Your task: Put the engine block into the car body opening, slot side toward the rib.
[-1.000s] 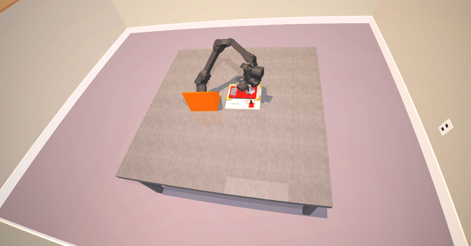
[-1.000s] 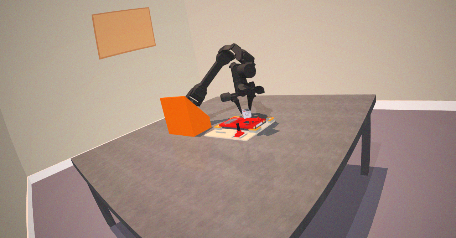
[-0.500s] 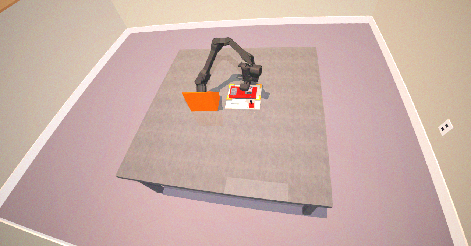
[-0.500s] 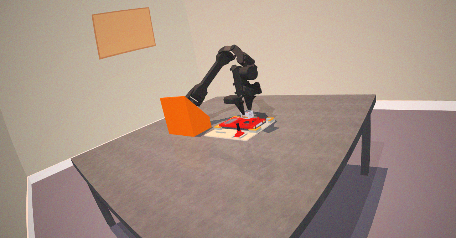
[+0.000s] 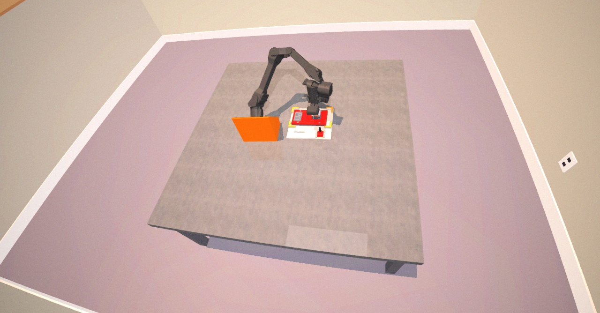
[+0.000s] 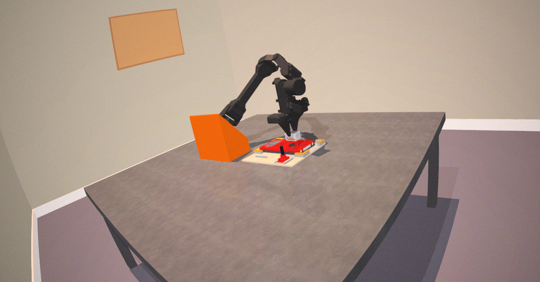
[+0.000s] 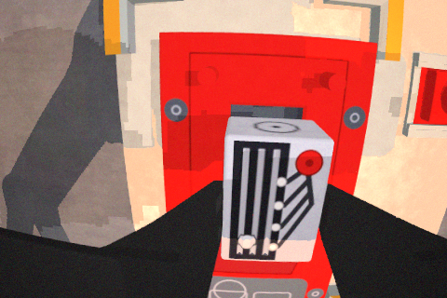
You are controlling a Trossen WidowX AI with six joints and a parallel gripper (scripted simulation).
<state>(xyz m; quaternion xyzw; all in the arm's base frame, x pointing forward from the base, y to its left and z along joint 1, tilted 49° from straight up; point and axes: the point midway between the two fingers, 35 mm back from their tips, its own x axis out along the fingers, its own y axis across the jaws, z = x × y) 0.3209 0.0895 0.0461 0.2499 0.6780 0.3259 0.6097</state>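
Right now the engine block is 1 cm below my gripper tip. The rest, counted from my gripper tip: pale plate: 5 cm below, 3 cm behind, 2 cm to the right.
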